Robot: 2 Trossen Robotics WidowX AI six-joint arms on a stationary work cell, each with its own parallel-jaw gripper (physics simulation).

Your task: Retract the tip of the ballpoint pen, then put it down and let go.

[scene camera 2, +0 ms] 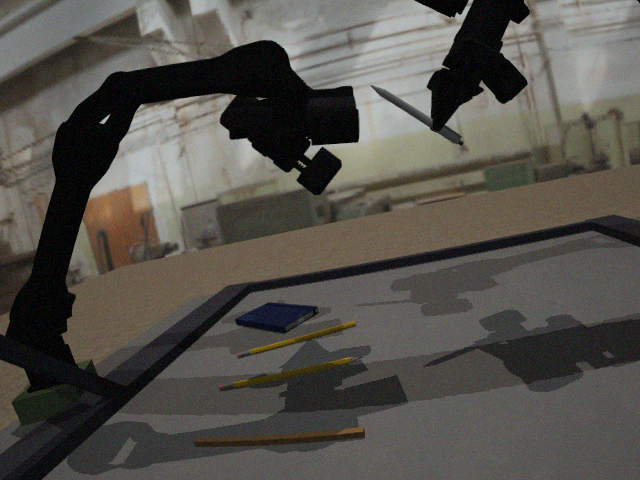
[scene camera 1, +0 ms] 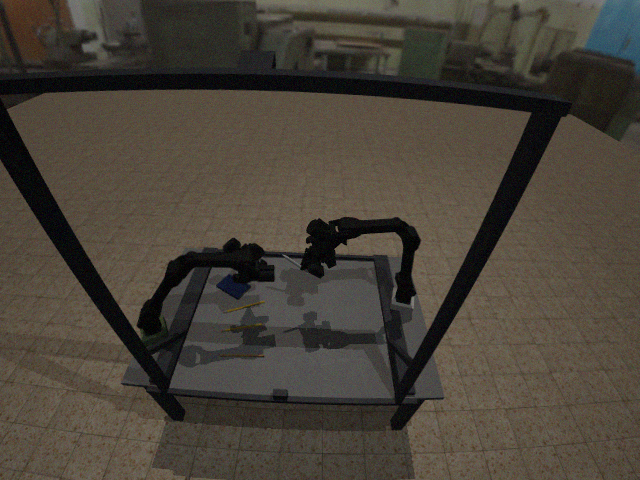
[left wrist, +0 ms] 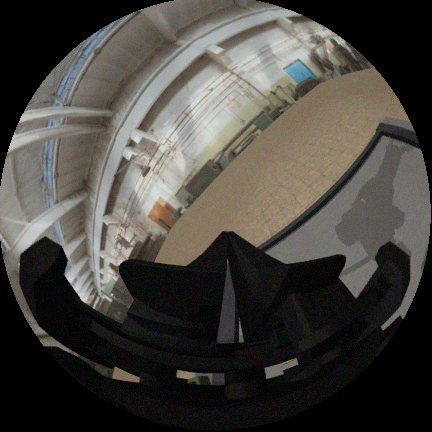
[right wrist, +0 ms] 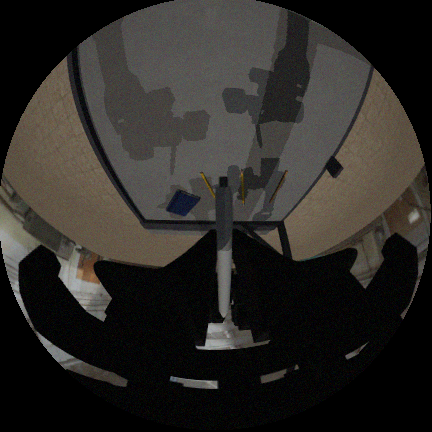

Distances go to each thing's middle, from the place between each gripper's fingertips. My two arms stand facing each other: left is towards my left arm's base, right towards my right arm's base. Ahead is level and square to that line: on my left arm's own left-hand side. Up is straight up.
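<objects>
Orange pencil [scene camera 2: 352, 433]: 26 cm to the left of my right hand, 26 cm below it, 20 cm behind it. The green object [scene camera 2: 37, 406] is 62 cm to the left of my right hand, 24 cm below it and 5 cm behind it. The blue notebook [scene camera 2: 278, 317] is 30 cm to the left of my right hand, 26 cm below it and 17 cm ahead of it.
From my left hand, the orange pencil is 34 cm behind, 29 cm below and 5 cm to the left. The green object is 41 cm to the left of my left hand, 27 cm below it and 19 cm behind it. The blue notebook is 28 cm below my left hand, 9 cm to the left of it and 3 cm ahead of it.
</objects>
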